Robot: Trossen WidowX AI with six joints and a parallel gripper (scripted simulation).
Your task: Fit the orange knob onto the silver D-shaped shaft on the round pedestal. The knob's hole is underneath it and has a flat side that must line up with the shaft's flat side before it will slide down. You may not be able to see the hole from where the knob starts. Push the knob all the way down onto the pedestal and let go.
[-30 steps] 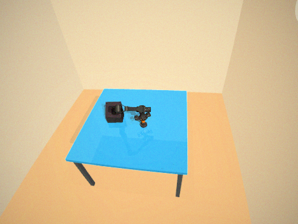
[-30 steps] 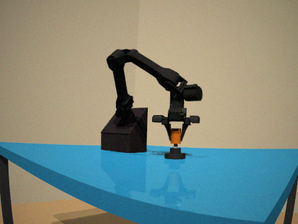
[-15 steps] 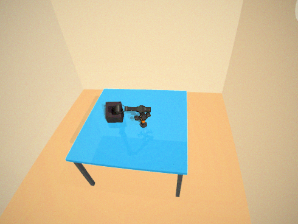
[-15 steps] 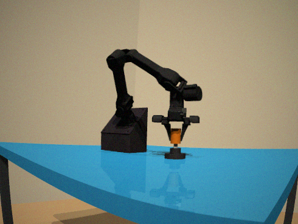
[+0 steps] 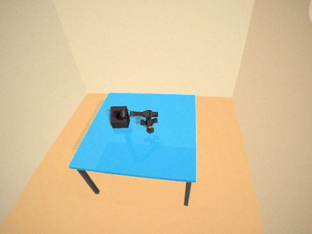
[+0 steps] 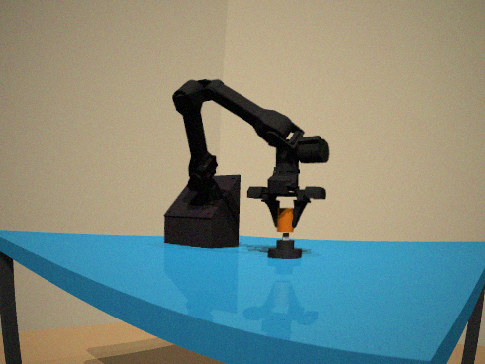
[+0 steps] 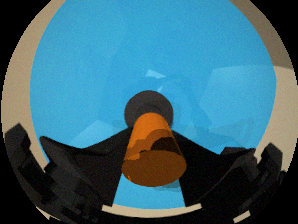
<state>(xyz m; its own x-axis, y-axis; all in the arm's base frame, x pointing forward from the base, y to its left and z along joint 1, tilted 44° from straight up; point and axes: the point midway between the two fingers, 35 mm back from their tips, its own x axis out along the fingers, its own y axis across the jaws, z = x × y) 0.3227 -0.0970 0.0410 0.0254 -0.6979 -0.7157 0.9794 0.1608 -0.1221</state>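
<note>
The round pedestal is 4 cm below my gripper tip. From my gripper tip the other things lie so: orange knob (3 cm above).
</note>
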